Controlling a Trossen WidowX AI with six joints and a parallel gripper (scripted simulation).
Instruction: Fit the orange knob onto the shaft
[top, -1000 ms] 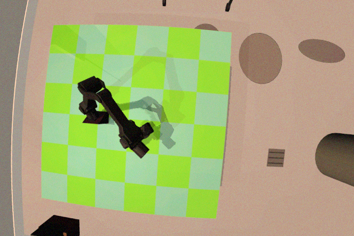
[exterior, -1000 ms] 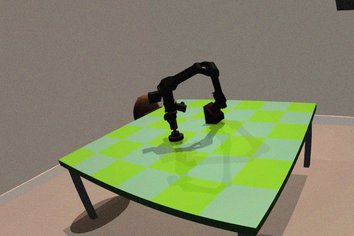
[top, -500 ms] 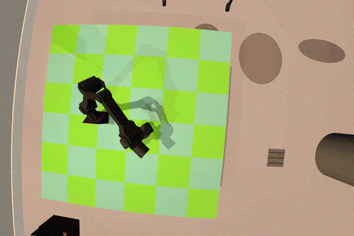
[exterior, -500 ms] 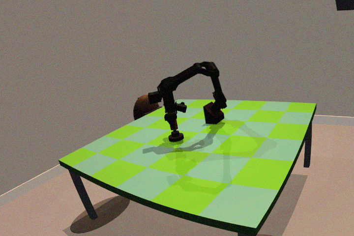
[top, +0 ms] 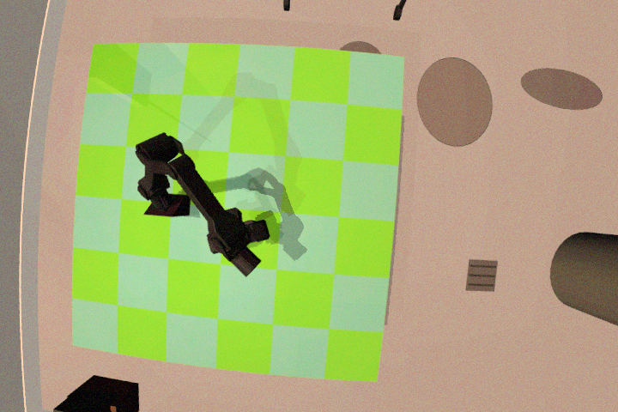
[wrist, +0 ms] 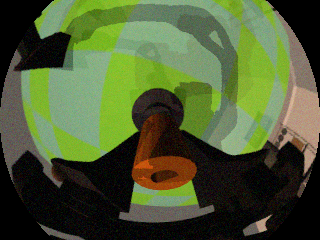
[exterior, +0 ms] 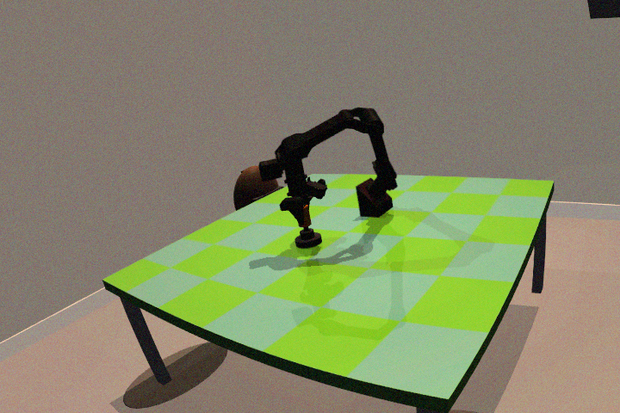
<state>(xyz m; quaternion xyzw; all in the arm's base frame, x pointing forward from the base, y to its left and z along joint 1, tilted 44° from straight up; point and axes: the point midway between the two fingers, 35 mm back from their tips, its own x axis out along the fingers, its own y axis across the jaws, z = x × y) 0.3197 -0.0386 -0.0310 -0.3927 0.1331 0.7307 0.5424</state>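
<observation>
My gripper tip is now 20 mm below the orange knob. From my gripper tip the other things lie so: dark round pedestal 40 mm below.
</observation>
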